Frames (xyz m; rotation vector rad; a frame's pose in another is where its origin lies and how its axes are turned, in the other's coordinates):
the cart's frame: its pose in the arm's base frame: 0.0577 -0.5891 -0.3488 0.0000 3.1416 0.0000
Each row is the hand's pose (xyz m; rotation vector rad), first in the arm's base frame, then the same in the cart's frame.
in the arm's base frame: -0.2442 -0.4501 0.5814 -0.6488 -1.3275 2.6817
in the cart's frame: 0.3019 0.1390 -0.9302 2.1804 0.0993 0.5275
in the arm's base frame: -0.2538 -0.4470 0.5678 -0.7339 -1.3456 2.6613
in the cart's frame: 0.3115 0.1421 -0.9166 2.1530 0.0876 0.5937
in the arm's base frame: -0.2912 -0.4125 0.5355 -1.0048 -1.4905 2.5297
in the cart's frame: 0.3489 0.1766 -0.8843 1.9882 0.0467 0.7897
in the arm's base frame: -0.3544 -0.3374 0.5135 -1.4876 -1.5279 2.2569
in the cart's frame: 0.4121 0.2517 -0.8623 1.7637 0.0444 1.1625
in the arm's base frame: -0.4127 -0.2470 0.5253 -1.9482 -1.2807 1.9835
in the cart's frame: 0.4704 0.3421 -0.8741 1.6243 0.1010 1.5954
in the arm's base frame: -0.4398 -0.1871 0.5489 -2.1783 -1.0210 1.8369
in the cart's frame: 0.4975 0.4020 -0.8977 1.5795 0.1495 1.8730
